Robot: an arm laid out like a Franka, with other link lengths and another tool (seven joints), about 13 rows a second.
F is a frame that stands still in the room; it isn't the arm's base.
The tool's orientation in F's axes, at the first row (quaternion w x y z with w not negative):
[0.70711 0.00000 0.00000 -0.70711]
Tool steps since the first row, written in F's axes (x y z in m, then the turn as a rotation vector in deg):
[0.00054 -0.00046 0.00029 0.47 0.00 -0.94]
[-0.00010 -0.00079 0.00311 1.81 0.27 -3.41]
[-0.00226 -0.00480 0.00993 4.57 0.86 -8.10]
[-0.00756 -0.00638 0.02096 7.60 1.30 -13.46]
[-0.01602 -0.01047 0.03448 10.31 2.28 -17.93]
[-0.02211 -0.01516 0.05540 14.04 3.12 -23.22]
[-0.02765 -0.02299 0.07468 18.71 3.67 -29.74]
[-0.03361 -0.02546 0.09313 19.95 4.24 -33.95]
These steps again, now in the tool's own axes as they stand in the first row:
[0.00046 0.00054 0.00029 0.00 0.47 -0.94]
[0.00079 -0.00010 0.00311 -0.27 1.81 -3.41]
[0.00480 -0.00226 0.00993 -0.86 4.57 -8.10]
[0.00638 -0.00756 0.02096 -1.30 7.60 -13.46]
[0.01047 -0.01602 0.03448 -2.28 10.31 -17.93]
[0.01516 -0.02211 0.05540 -3.12 14.04 -23.22]
[0.02299 -0.02765 0.07468 -3.67 18.71 -29.74]
[0.02546 -0.03361 0.09313 -4.24 19.95 -33.95]

